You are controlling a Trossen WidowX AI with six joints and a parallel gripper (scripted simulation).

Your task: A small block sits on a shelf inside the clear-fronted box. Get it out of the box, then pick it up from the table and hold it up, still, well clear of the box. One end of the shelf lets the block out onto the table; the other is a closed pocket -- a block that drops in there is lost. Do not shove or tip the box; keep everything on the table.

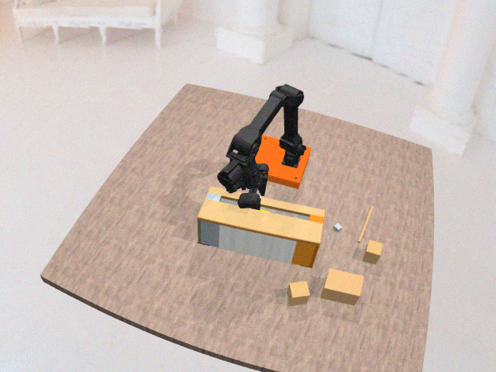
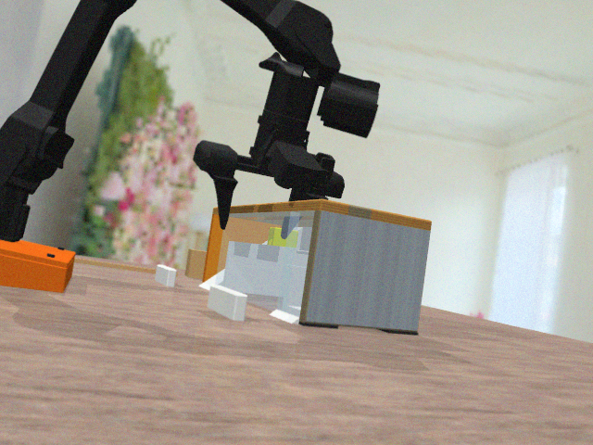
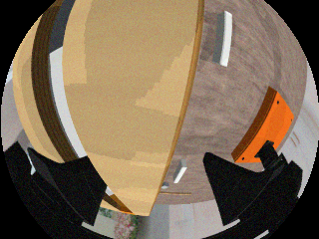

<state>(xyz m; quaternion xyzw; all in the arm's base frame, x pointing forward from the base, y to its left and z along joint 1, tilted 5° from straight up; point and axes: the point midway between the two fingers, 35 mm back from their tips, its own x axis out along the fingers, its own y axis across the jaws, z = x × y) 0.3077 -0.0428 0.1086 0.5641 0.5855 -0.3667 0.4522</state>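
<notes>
Right now my gripper tip is 40 mm short of the clear-fronted box, 30 mm to the right of it and 30 mm above it. Round my gripper tip: yellow block 50 mm ahead, 30 mm to the left; thin wooden stick 130 mm behind, 380 mm to the left, 90 mm below.
</notes>
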